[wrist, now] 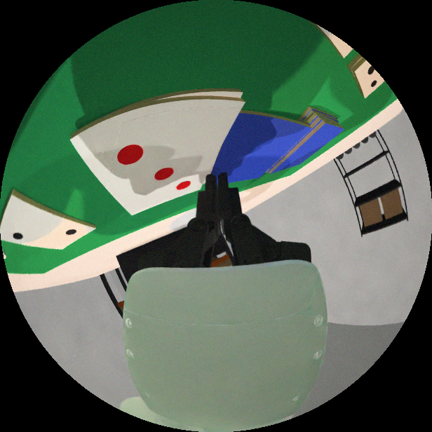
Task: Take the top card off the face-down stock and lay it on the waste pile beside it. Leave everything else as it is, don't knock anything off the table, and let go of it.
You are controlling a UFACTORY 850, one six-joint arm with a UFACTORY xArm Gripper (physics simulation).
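The waste pile (pixel 170 135) is left of the image centre, its white top card showing red dots. A blue face-down card (pixel 265 145) lies between it and the stock (pixel 322 137). This card's left side meets the waste pile's right edge; I cannot tell whether it goes under it. Its right side is beside the stock, whose layered edges show at the right. My gripper (pixel 218 186) is shut and empty, its tips in front of the border between the white card and the blue card. Whether the tips touch either card is unclear.
A white card with black dots (pixel 45 225) lies at the left. Another small pile (pixel 367 82) lies at the upper right, near a partly visible white card (pixel 337 40). The pale table edge (pixel 75 270) runs diagonally below the green mat (pixel 185 45). A shelf rack stands beyond at the right.
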